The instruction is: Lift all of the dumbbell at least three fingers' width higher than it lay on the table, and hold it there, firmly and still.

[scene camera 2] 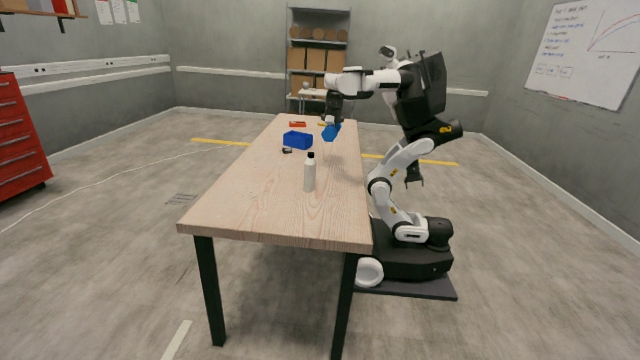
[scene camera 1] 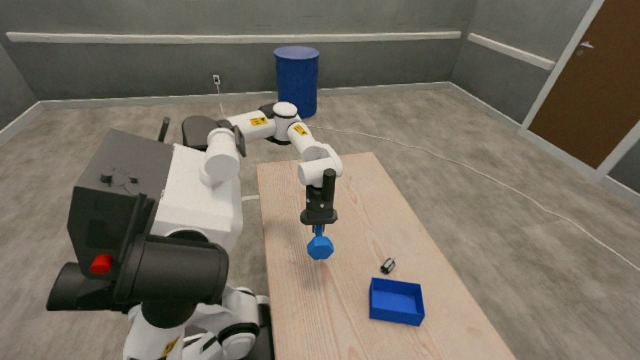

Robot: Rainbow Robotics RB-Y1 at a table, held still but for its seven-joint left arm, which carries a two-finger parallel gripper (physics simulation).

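Note:
A blue dumbbell [scene camera 1: 320, 247] [scene camera 2: 329, 133] hangs above the wooden table [scene camera 1: 350, 330] [scene camera 2: 240, 200], with a gap between it and the table top. One of its many-sided heads faces scene camera 1. My gripper [scene camera 1: 318, 229] [scene camera 2: 332, 123] points down and is shut on the dumbbell's handle, which shows between the fingers in scene camera 1. The far head is mostly hidden behind the gripper and the near head in scene camera 1. A faint shadow lies on the table below the dumbbell.
A blue open box [scene camera 1: 396, 301] [scene camera 2: 298, 140] stands on the table, with a small dark and grey object [scene camera 1: 388, 265] [scene camera 2: 286, 150] beside it. A white bottle with a black cap [scene camera 2: 309, 174] stands nearer scene camera 2. A red-orange item [scene camera 2: 297, 124] lies farther back.

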